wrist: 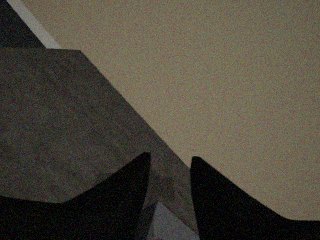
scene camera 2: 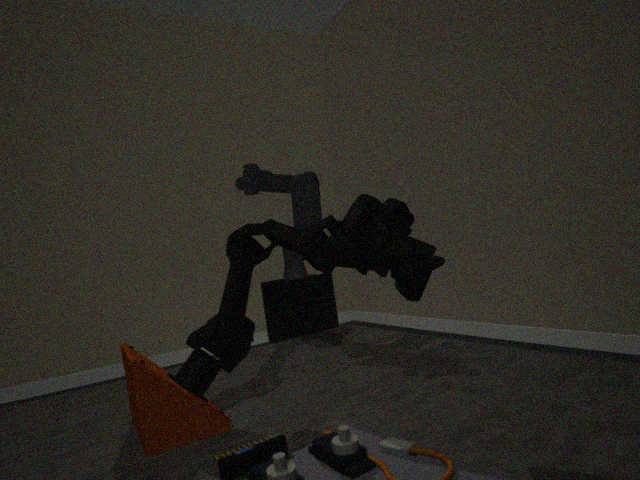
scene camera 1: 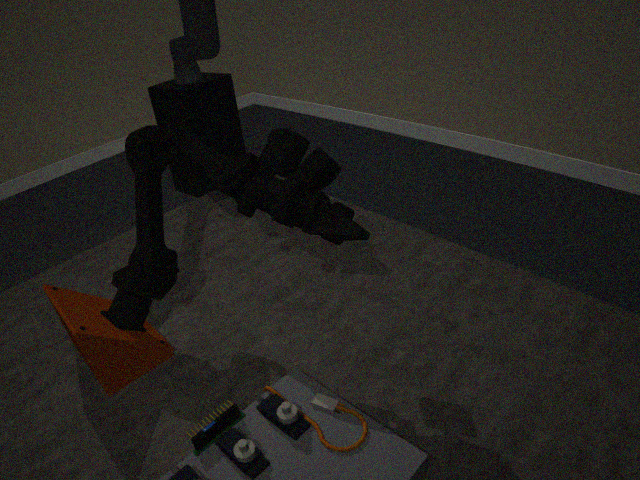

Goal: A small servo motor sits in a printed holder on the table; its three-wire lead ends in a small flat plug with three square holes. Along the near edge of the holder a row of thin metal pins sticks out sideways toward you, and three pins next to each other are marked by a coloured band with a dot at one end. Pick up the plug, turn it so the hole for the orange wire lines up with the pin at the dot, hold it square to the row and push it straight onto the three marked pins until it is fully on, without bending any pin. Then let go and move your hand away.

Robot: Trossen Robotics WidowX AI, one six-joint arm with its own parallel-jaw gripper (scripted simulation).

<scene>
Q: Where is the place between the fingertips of my gripper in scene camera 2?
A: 439, 256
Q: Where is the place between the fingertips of my gripper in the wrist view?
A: At 170, 161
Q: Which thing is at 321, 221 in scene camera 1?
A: My gripper.
</scene>
